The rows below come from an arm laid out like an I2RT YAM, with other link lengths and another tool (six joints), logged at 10 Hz.
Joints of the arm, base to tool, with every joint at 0 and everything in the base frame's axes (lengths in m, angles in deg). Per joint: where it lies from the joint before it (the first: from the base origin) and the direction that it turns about. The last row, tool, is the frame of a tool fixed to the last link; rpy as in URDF.
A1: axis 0 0 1 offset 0 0 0.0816
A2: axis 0 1 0 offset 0.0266 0.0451 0.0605
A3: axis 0 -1 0 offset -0.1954 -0.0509 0
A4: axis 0 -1 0 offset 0.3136 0.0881 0.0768
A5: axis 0 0 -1 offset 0.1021 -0.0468 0.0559
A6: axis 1 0 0 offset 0.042 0 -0.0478
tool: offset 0.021 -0.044 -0.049 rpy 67.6 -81.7 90
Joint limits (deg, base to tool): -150..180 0..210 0..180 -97..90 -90..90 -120..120
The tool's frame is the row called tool.
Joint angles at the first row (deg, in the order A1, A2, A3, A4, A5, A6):
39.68, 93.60, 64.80, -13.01, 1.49, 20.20
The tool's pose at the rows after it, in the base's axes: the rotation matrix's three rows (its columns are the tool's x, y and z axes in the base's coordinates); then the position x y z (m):
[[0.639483, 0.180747, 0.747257], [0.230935, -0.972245, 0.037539], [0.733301, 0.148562, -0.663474]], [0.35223, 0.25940, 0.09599]
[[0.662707, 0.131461, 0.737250], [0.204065, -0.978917, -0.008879], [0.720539, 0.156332, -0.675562]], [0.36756, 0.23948, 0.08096]
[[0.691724, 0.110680, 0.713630], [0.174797, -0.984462, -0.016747], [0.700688, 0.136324, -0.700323]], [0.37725, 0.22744, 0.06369]
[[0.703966, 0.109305, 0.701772], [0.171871, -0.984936, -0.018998], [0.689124, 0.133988, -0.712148]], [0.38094, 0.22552, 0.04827]
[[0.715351, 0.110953, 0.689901], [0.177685, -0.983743, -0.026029], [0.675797, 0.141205, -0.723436]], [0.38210, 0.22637, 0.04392]
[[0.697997, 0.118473, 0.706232], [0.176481, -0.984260, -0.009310], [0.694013, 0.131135, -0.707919]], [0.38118, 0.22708, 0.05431]
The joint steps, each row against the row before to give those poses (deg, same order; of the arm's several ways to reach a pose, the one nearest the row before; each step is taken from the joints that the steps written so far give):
-4.33, 0.65, -0.85, 1.22, 0.20, -1.43
-3.28, 2.37, 0.02, 1.25, -0.19, -0.16
-2.36, 2.80, 0.26, 1.34, -1.86, 0.70
-0.55, 2.78, 0.43, 1.55, -0.59, 0.11
0.02, 1.55, 1.22, -0.76, 0.04, 0.05
0.13, -2.27, -0.98, 0.19, -0.35, -0.34

